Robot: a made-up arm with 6 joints. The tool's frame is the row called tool.
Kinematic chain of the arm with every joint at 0, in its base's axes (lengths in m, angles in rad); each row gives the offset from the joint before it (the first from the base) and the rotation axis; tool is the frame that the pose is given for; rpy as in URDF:
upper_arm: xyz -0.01 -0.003 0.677 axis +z
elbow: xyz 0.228 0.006 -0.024 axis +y
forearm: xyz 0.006 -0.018 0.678 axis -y
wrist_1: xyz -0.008 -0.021 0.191 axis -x
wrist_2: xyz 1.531 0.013 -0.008 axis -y
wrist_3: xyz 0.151 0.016 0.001 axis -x
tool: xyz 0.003 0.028 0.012 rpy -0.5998 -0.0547 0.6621
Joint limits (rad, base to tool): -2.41..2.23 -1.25..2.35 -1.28..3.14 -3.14..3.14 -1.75..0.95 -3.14..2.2
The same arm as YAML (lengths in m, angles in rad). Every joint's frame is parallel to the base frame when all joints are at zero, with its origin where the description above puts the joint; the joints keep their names.
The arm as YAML. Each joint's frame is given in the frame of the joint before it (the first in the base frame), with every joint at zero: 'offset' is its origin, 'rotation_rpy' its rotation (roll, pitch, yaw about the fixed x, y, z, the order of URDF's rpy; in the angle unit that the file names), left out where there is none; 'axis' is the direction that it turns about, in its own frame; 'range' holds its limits. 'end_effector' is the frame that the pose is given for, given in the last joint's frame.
length_unit: m
angle_unit: rad
chain:
  - id: upper_arm
    offset: [-0.01, -0.003, 0.677]
    axis: "+z"
    range: [-2.41, 2.23]
  - id: elbow
    offset: [0.228, 0.006, -0.024]
    axis: "+y"
    range: [-1.25, 2.35]
  - id: forearm
    offset: [0.006, -0.018, 0.678]
    axis: "-y"
    range: [-1.28, 3.14]
  - id: wrist_1
    offset: [-0.008, -0.021, 0.191]
    axis: "-x"
    range: [-3.14, 3.14]
  - id: wrist_2
    offset: [1.531, 0.013, -0.008]
    axis: "-y"
    range: [-1.75, 0.95]
  - id: wrist_3
    offset: [0.151, 0.016, 0.001]
    axis: "-x"
    range: [-3.14, 2.2]
end_effector:
  offset: [0.003, 0.028, 0.012]
  rotation_rpy: [-0.5998, -0.0547, 0.6621]

